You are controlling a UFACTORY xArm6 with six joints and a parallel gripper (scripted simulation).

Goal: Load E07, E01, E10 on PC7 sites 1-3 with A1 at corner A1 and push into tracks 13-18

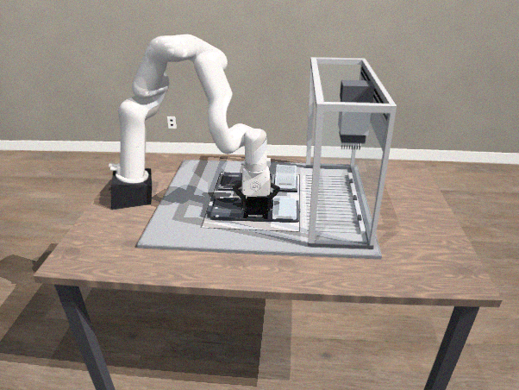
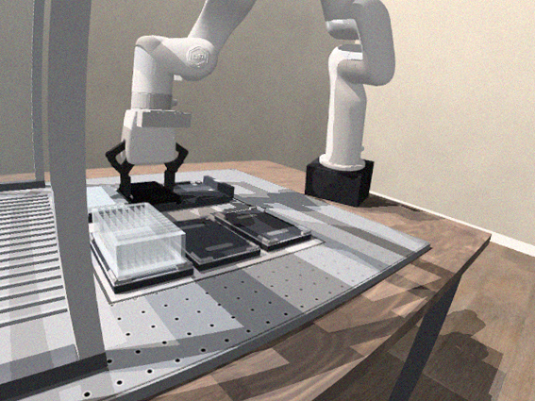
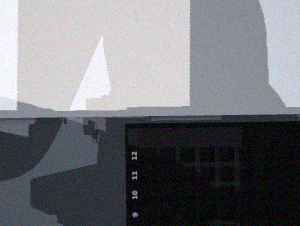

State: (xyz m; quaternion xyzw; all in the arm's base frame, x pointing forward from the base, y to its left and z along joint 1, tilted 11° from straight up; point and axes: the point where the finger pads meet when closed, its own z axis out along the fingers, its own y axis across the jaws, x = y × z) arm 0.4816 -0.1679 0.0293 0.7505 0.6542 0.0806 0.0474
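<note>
Now: the black 96-well plate E01 1 cm below my hand. The rest, counted from my hand: dark carrier PC7: 1 cm behind, 1 cm below; then corner mark: 3 cm behind, 16 cm to the left, 2 cm below; then 384-well plate E10: 10 cm ahead, 1 cm to the right, 1 cm below.
</note>
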